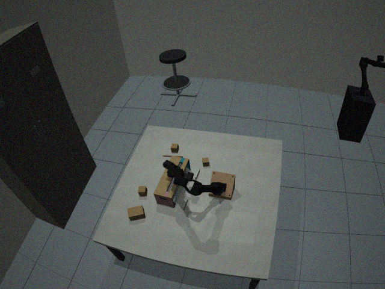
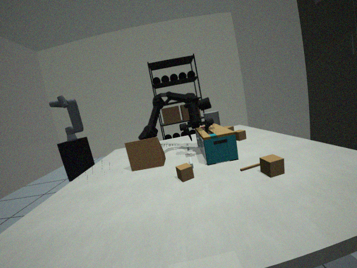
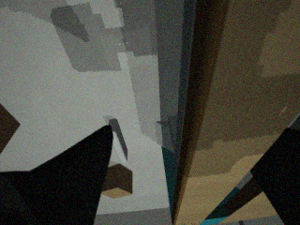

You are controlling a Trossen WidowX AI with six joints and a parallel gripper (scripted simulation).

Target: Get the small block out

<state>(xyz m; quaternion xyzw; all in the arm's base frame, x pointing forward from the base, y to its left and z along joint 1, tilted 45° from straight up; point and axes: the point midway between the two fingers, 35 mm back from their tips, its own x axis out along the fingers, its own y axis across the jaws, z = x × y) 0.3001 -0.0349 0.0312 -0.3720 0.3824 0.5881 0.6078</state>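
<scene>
The box is 4 cm ahead of my gripper tip, 3 cm to the left of it and 2 cm below it. Also, from my gripper tip: thin stick: 27 cm to the right, 19 cm ahead, 8 cm below; then green block: 6 cm ahead, 3 cm to the right.
</scene>
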